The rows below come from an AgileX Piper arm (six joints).
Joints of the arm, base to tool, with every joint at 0 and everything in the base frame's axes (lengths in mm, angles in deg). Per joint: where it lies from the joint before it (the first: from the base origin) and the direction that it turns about. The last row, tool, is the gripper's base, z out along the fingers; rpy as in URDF.
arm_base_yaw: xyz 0 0 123 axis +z
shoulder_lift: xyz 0 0 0 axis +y
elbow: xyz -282.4 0 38.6 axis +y
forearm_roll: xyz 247.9 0 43.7 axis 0.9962 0 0.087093
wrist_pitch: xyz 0 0 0 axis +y
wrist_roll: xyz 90.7 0 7.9 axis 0.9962 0 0.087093
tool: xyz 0 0 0 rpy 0 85.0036 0
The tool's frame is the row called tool.
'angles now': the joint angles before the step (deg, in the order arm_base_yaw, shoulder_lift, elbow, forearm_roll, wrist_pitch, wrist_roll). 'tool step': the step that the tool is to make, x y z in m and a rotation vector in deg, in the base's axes. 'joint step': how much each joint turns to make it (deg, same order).
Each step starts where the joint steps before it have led.
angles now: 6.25, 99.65, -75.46, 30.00, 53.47, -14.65
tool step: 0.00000, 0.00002, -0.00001, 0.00, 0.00, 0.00
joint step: 0.00, 0.00, 0.00, 0.00, 0.00, 0.00
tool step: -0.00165, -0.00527, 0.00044, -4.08, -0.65, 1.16
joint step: 0.00, -0.49, 0.00, -4.54, 0.14, 0.43
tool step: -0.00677, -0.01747, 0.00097, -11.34, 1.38, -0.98
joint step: 0.00, -1.34, 0.19, -14.06, 2.17, 6.55
